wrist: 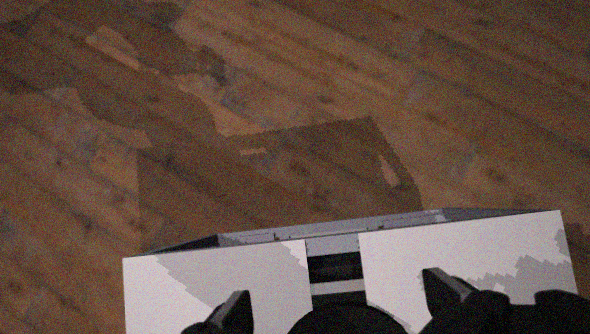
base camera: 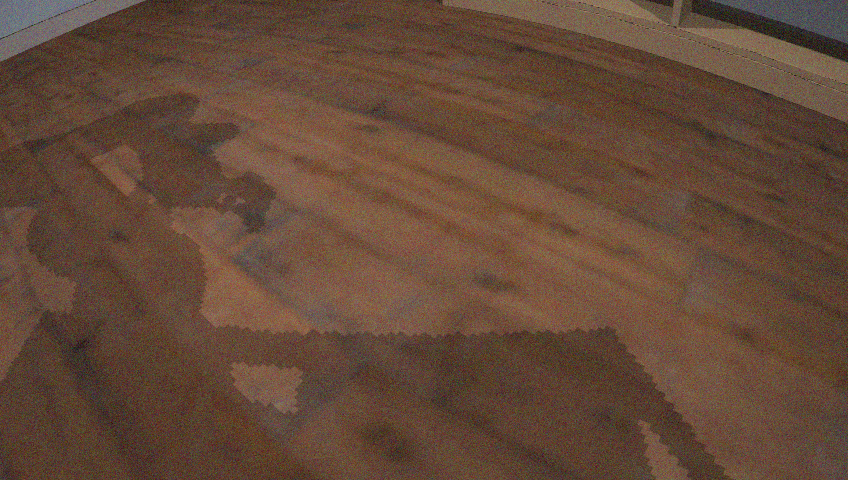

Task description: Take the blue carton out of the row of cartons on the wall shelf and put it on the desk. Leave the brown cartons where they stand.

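Places are measured from the arm's base along level axes (x ahead, y left, z up), in centimetres.
Where they show: gripper, between the fingertips: (wrist: 336,299).
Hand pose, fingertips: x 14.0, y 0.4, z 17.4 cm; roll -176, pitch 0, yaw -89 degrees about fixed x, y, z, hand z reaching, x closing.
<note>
After its pixels a point has its place.
My gripper (wrist: 336,299) @(x 14.0, y 0.4, z 17.4 cm) shows at the bottom of the wrist view. Its two dark fingers stand wide apart, open, with nothing between them. It is above the white top of my own base. The blue carton, the brown cartons, the wall shelf's row and the desk do not show in a form I can make out in either view.
A light wooden piece of furniture (base camera: 601,29) @(x 120.2, y -35.2, z -37.2 cm) with a low front board and an upright stands at the upper right of the base camera view. A pale wall base (base camera: 65,26) @(x 190.0, y 164.0, z -37.0 cm) runs at the upper left. Shadows of the arm and base lie on the wooden floor (base camera: 476,208) @(x 56.0, y -2.4, z -39.6 cm) (wrist: 300,70) @(x 53.4, y 1.7, z -39.6 cm).
</note>
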